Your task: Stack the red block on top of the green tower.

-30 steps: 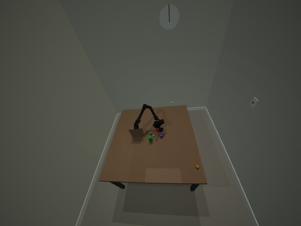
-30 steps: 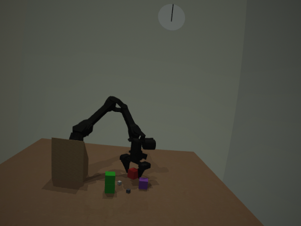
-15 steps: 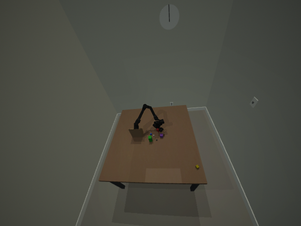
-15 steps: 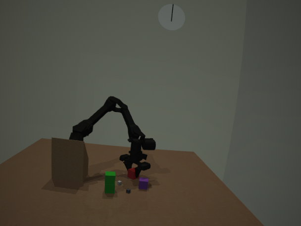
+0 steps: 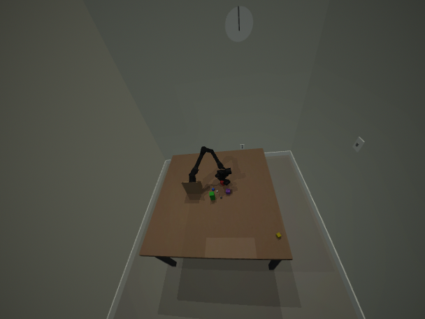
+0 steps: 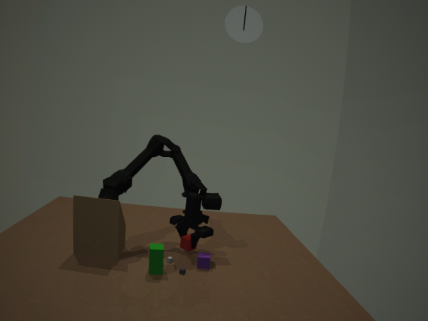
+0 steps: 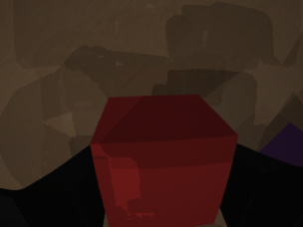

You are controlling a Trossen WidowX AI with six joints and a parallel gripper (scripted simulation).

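My gripper tip is 50 mm short of the purple cube and 110 mm to the left of it. The rest, counted from my gripper tip: red block (20 mm above); blue cube (120 mm behind, 60 mm to the right, 10 mm below); yellow cube (440 mm ahead, 580 mm to the right, 10 mm below).
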